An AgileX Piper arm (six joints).
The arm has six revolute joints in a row. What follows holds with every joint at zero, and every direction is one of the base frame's. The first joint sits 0.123 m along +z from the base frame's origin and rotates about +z. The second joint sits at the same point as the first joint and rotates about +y. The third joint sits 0.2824 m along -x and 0.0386 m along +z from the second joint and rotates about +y. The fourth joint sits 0.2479 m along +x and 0.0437 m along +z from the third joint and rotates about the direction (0.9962, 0, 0.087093). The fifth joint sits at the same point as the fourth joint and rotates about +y. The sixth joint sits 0.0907 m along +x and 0.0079 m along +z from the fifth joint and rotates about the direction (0.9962, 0, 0.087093). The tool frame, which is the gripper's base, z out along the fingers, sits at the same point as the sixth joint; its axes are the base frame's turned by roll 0, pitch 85 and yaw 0 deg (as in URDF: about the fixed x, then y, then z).
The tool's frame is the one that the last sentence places.
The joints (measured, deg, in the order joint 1, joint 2, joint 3, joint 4, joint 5, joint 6), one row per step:
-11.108, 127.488, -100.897, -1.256, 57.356, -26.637
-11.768, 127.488, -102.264, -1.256, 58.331, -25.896
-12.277, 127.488, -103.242, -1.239, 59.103, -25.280
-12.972, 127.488, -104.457, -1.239, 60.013, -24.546
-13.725, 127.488, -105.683, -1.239, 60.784, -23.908
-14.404, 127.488, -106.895, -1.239, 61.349, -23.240
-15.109, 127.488, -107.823, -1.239, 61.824, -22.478
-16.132, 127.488, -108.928, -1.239, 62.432, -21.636
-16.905, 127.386, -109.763, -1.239, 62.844, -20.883
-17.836, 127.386, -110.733, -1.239, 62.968, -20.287
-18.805, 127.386, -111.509, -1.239, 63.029, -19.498
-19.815, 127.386, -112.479, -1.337, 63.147, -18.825
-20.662, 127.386, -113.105, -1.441, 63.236, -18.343
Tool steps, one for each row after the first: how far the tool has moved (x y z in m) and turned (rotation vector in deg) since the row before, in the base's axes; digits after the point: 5 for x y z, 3 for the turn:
0.00113, -0.00568, 0.00590, 0.054, -0.425, -1.407
0.00051, -0.00431, 0.00422, 0.085, -0.241, -1.134
0.00043, -0.00590, 0.00529, 0.071, -0.343, -1.432
0.00037, -0.00642, 0.00541, 0.018, -0.484, -1.392
0.00060, -0.00590, 0.00545, -0.021, -0.675, -1.342
-0.00013, -0.00597, 0.00418, 0.048, -0.496, -1.456
-0.00083, -0.00854, 0.00498, 0.052, -0.547, -1.853
-0.00085, -0.00642, 0.00464, 0.023, -0.569, -1.511
-0.00059, -0.00791, 0.00457, -0.110, -0.864, -1.509
-0.00117, -0.00811, 0.00370, -0.027, -0.760, -1.730
-0.00126, -0.00865, 0.00463, -0.197, -0.848, -1.640
-0.00156, -0.00715, 0.00300, -0.152, -0.527, -1.292

